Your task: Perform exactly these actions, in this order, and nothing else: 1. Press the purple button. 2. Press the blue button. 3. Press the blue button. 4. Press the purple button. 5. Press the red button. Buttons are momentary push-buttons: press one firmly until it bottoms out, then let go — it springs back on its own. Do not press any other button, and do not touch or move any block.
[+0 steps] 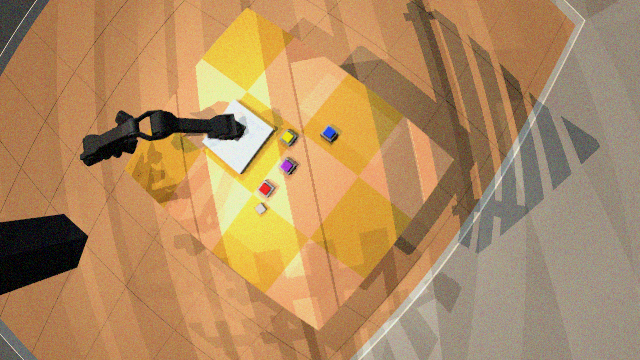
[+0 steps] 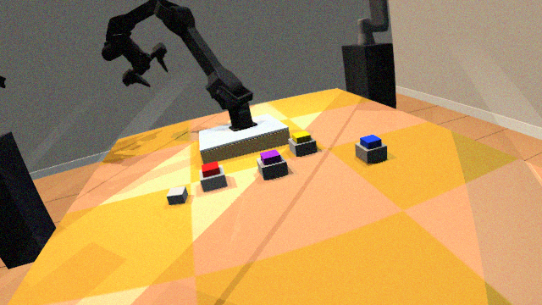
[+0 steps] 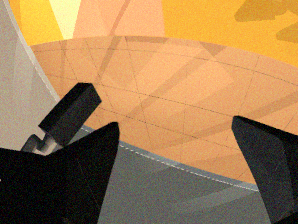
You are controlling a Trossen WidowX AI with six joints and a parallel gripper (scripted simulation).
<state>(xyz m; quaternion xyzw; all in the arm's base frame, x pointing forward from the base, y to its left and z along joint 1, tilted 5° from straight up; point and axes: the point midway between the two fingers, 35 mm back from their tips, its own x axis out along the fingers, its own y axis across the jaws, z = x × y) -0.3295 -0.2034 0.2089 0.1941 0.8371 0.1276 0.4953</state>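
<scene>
The purple button is 600 mm ahead of my gripper tip, 180 mm to the left of it and 150 mm below it. Round my gripper tip: yellow button 550 mm ahead, 270 mm to the left, 150 mm below; then small grey block 590 mm ahead, 170 mm below, 10 mm to the right; then red button 570 mm ahead, 150 mm below, 60 mm to the left.
</scene>
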